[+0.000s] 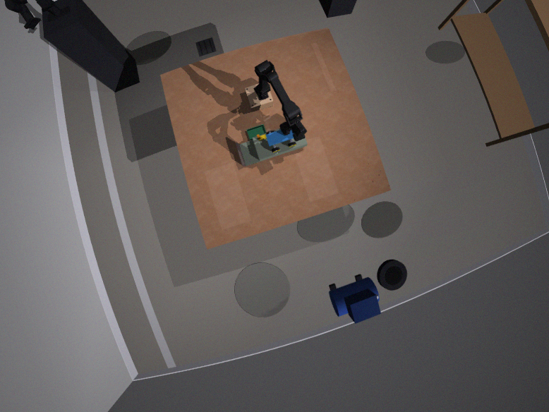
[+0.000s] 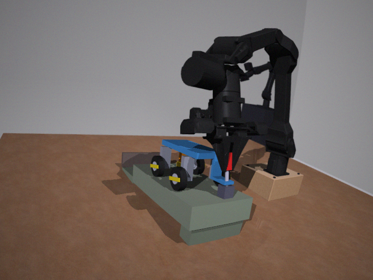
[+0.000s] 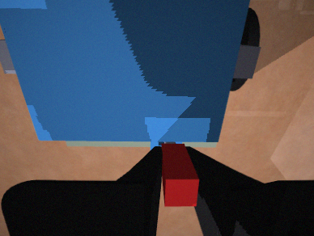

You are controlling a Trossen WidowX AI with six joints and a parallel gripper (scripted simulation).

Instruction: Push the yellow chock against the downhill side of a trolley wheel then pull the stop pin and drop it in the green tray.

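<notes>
Now: gripper tip 10 cm past the green tray, 23 cm to the left of it and 15 cm above it. Also, from my gripper tip: blue trolley (2 cm ahead, 11 cm to the right, 3 cm below); grey-green ramp (2 cm ahead, 11 cm to the right, 9 cm below); red-headed stop pin (right at my gripper tip).
</notes>
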